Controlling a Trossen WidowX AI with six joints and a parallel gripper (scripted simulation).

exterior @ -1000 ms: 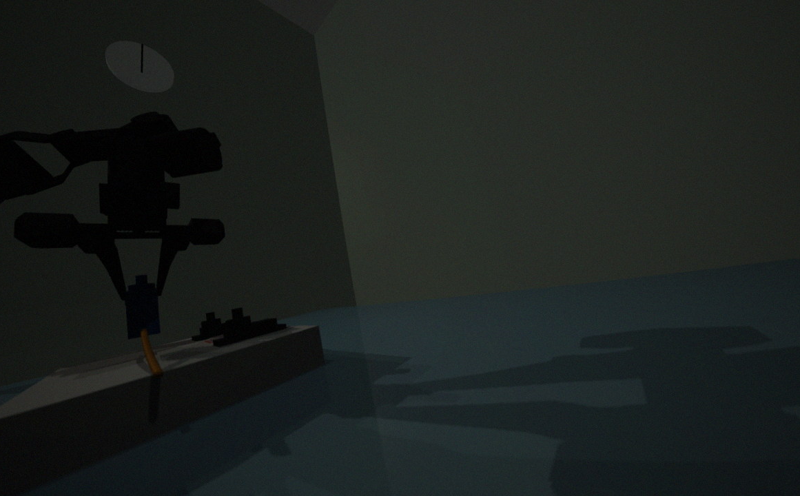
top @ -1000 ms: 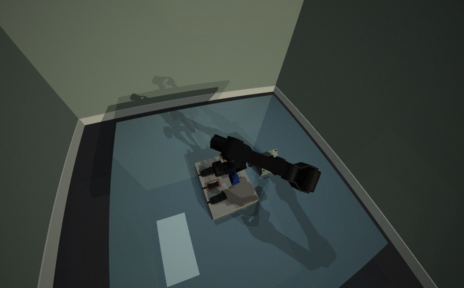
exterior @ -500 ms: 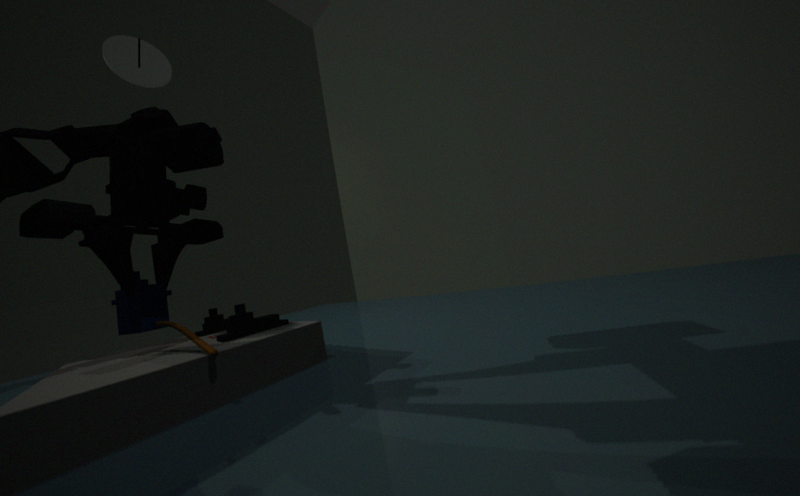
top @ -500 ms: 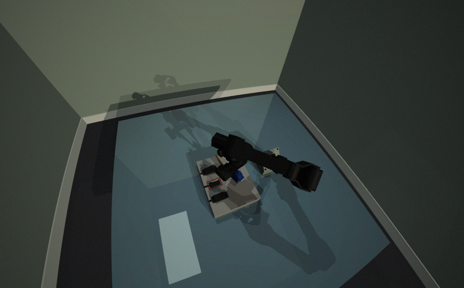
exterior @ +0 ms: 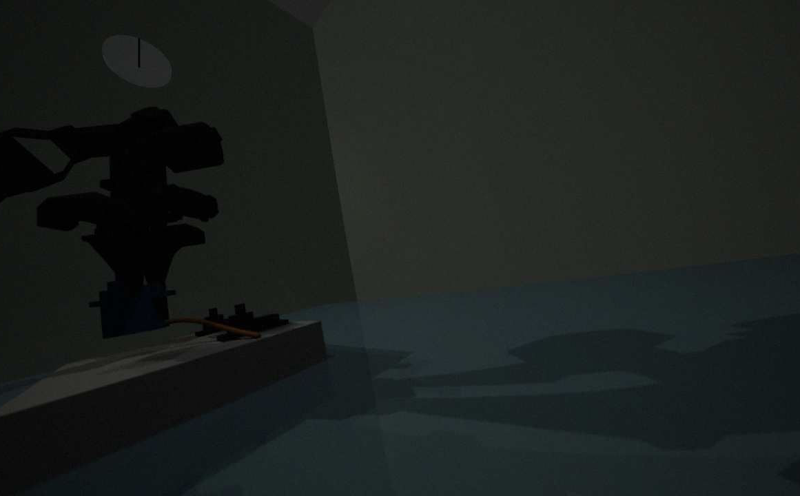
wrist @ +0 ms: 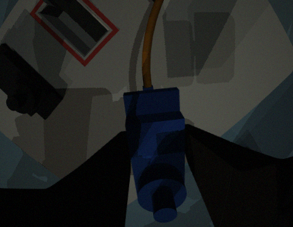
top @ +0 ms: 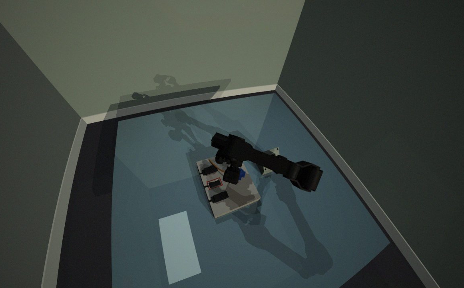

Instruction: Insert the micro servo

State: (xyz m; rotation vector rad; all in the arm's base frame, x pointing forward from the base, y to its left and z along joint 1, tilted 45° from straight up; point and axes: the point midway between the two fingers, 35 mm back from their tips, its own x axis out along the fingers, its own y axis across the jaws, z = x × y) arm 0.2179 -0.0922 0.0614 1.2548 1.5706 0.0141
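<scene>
The grey deck lies 10 cm below my gripper tip and 1 cm behind it.
</scene>
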